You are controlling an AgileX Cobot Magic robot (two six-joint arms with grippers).
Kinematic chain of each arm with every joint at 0, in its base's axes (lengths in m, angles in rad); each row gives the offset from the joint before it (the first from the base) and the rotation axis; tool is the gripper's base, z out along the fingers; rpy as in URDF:
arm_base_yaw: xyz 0 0 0.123 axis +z
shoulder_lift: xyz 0 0 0 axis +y
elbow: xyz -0.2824 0 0.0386 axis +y
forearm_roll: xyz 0.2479 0 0.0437 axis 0.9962 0 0.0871
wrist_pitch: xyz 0 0 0 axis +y
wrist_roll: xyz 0.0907 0 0.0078 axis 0.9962 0 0.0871
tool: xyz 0 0 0 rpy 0 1.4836 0
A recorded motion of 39 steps. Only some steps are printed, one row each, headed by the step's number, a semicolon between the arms.
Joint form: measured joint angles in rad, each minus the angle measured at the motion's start. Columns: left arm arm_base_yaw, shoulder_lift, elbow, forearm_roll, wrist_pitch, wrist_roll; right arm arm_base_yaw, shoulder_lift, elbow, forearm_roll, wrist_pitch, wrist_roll.
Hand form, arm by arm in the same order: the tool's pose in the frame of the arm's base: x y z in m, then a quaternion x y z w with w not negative. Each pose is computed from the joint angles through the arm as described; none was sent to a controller.
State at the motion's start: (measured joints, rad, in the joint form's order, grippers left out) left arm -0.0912 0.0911 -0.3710 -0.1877 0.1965 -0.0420; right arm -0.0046 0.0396 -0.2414 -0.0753 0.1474 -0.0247
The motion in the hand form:
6: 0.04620 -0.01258 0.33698 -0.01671 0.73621 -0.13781 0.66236; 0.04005 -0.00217 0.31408 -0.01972 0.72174 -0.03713 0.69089
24: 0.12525 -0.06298 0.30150 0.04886 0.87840 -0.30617 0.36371; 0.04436 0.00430 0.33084 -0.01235 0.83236 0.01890 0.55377
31: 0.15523 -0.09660 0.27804 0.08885 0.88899 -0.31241 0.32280; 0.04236 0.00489 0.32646 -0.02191 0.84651 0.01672 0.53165
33: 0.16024 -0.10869 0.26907 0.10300 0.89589 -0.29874 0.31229; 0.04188 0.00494 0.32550 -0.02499 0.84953 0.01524 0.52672
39: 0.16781 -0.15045 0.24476 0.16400 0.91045 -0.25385 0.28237; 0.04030 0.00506 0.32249 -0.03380 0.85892 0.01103 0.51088
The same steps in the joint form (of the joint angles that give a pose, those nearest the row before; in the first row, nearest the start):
6: 0.0008 0.1456 -0.1794 -0.0067 0.2973 -0.0064; 0.0000 0.1038 -0.2088 0.0239 0.2897 -0.0088
24: -0.0611 0.6564 -0.2344 -0.5622 0.5733 0.3481; -0.0001 0.2572 -0.3941 0.1427 0.6764 -0.0226
31: -0.2693 0.8606 -0.2345 -0.5895 0.3941 0.3784; -0.0001 0.2573 -0.3941 0.1480 0.7296 -0.0432
33: -0.3483 0.9159 -0.2365 -0.5294 0.3308 0.3245; 0.0000 0.2572 -0.3941 0.1479 0.7414 -0.0496
39: -0.5692 1.0866 -0.2707 -0.2781 0.2010 0.1019; -0.0001 0.2572 -0.3941 0.1474 0.7788 -0.0678

